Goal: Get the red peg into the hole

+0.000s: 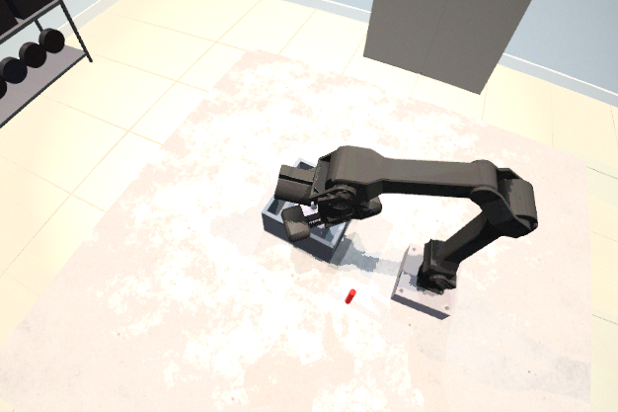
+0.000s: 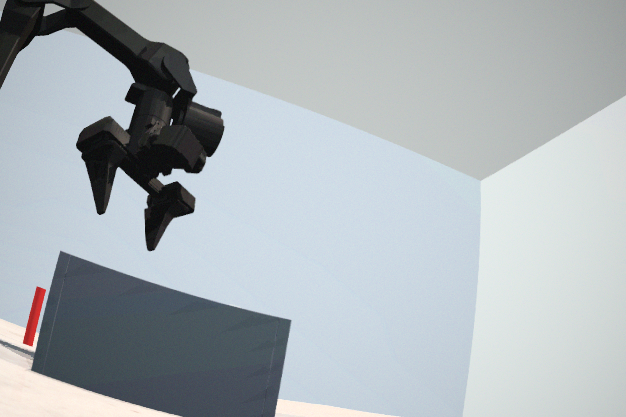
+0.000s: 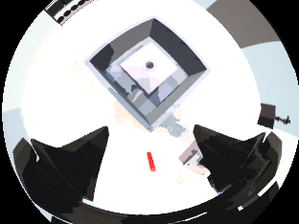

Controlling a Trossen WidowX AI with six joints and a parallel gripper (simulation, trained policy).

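My gripper tip is 13 cm above the red peg, 10 cm past it and 9 cm to the right of it. The rest, counted from my gripper tip: grey box 15 cm below, 8 cm to the right, 6 cm ahead.
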